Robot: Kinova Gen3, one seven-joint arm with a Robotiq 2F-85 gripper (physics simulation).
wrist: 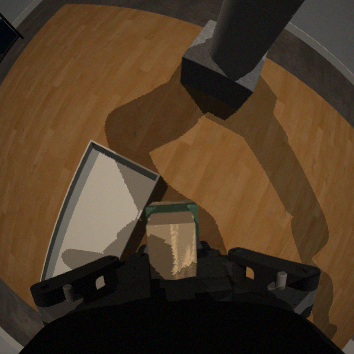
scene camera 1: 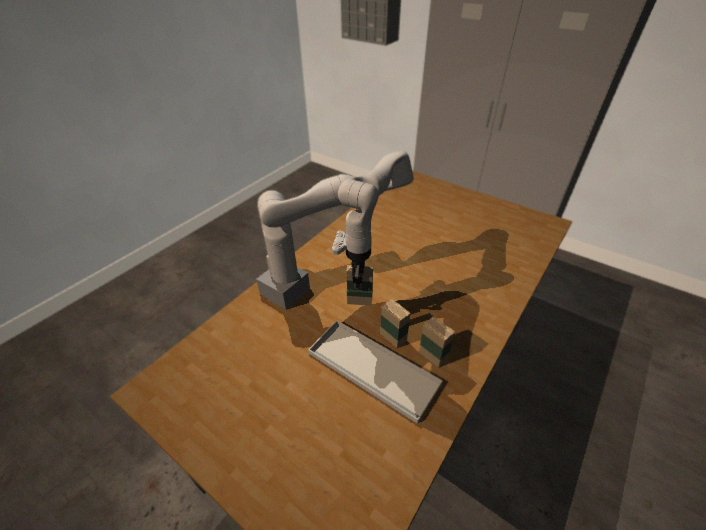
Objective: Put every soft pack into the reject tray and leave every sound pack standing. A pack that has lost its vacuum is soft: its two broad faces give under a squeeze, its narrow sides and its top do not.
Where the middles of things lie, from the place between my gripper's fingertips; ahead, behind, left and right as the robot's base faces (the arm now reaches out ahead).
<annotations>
My gripper is now 18 cm above the reject tray [scene camera 1: 407, 388], 14 cm to the left of it and 13 cm short of it.
</annotations>
